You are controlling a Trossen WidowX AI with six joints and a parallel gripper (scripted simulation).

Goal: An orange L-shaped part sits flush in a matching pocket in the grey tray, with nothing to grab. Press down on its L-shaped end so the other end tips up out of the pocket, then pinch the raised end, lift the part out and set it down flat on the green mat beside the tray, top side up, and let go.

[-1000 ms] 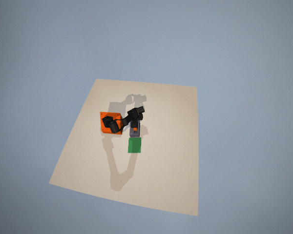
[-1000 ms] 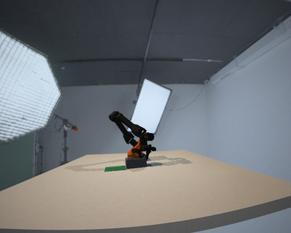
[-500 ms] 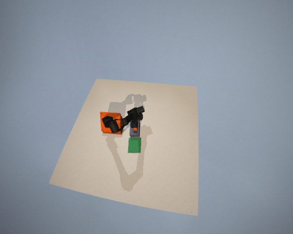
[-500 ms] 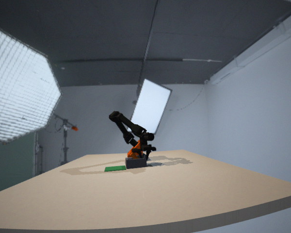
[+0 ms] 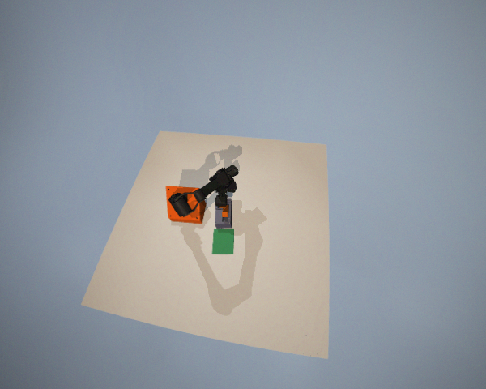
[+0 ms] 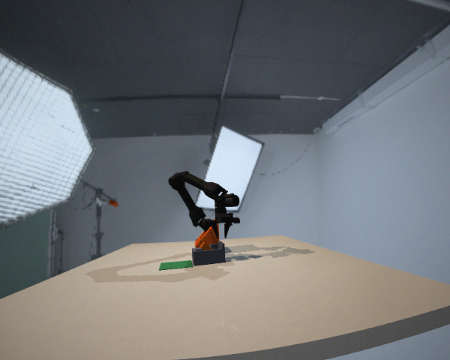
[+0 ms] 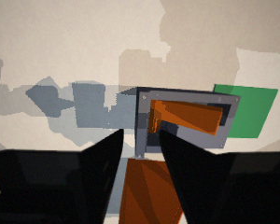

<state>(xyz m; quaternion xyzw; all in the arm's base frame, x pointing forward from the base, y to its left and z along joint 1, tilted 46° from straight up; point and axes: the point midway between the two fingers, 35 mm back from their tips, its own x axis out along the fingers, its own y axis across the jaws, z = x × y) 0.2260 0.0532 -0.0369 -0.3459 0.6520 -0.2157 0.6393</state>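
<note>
My gripper tip is now 5 cm to the left of the orange L-shaped part and 7 cm above it. From my gripper tip the other things lie so: green mat 3 cm ahead, 22 cm to the right, 12 cm below.
</note>
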